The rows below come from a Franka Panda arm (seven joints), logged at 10 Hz.
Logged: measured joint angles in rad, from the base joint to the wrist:
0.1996, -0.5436, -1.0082, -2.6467, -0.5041, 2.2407, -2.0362
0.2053, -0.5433, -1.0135, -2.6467, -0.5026, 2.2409, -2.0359
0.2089, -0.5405, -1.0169, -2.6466, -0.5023, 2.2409, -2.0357
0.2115, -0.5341, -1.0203, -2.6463, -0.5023, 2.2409, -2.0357
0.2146, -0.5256, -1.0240, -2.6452, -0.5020, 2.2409, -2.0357
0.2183, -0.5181, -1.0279, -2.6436, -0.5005, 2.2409, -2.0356
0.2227, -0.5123, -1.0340, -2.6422, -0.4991, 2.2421, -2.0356
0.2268, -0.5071, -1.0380, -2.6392, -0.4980, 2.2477, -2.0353
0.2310, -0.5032, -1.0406, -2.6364, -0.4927, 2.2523, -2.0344
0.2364, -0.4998, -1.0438, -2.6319, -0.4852, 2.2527, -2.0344
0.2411, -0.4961, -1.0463, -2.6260, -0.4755, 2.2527, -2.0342
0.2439, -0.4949, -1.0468, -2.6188, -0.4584, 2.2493, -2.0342
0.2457, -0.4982, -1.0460, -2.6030, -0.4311, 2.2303, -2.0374
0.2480, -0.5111, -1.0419, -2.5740, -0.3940, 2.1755, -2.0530
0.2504, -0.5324, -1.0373, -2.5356, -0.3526, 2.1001, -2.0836
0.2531, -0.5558, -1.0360, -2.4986, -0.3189, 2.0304, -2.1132
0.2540, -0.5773, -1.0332, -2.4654, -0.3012, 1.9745, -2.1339
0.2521, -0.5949, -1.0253, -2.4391, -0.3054, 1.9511, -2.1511
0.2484, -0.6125, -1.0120, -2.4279, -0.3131, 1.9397, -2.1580
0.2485, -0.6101, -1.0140, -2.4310, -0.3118, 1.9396, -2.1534
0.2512, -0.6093, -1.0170, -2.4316, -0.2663, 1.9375, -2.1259
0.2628, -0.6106, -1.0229, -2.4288, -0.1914, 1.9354, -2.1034
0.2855, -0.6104, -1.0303, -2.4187, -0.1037, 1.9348, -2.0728
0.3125, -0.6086, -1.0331, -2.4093, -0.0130, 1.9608, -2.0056
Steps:
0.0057, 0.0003, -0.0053, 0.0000, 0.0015, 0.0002, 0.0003
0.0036, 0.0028, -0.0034, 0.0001, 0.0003, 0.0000, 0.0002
0.0026, 0.0064, -0.0034, 0.0003, 0.0000, 0.0000, 0.0000
0.0031, 0.0085, -0.0037, 0.0011, 0.0003, 0.0000, 0.0000
0.0037, 0.0075, -0.0039, 0.0016, 0.0015, 0.0000, 0.0001
0.0044, 0.0058, -0.0061, 0.0014, 0.0014, 0.0012, 0.0000
0.0041, 0.0052, -0.0040, 0.0030, 0.0011, 0.0056, 0.0003
0.0042, 0.0039, -0.0026, 0.0028, 0.0053, 0.0046, 0.0009
0.0054, 0.0034, -0.0032, 0.0045, 0.0075, 0.0004, 0.0000
0.0047, 0.0037, -0.0025, 0.0059, 0.0097, 0.0000, 0.0002
0.0028, 0.0012, -0.0005, 0.0072, 0.0171, -0.0034, 0.0000
0.0018, -0.0033, 0.0008, 0.0158, 0.0273, -0.0190, -0.0032
0.0023, -0.0129, 0.0041, 0.0290, 0.0371, -0.0548, -0.0156
0.0024, -0.0213, 0.0046, 0.0384, 0.0414, -0.0754, -0.0306
0.0027, -0.0234, 0.0013, 0.0370, 0.0337, -0.0697, -0.0296
0.0009, -0.0215, 0.0028, 0.0332, 0.0177, -0.0559, -0.0207
-0.0019, -0.0176, 0.0079, 0.0263, -0.0042, -0.0234, -0.0172
-0.0037, -0.0176, 0.0133, 0.0112, -0.0077, -0.0114, -0.0069
0.0001, 0.0024, -0.0020, -0.0031, 0.0013, -0.0001, 0.0046
0.0027, 0.0008, -0.0030, -0.0006, 0.0455, -0.0021, 0.0275
0.0116, -0.0013, -0.0059, 0.0028, 0.0749, -0.0021, 0.0225
0.0227, 0.0002, -0.0074, 0.0101, 0.0877, -0.0006, 0.0306
0.0270, 0.0018, -0.0028, 0.0094, 0.0907, 0.0260, 0.0672

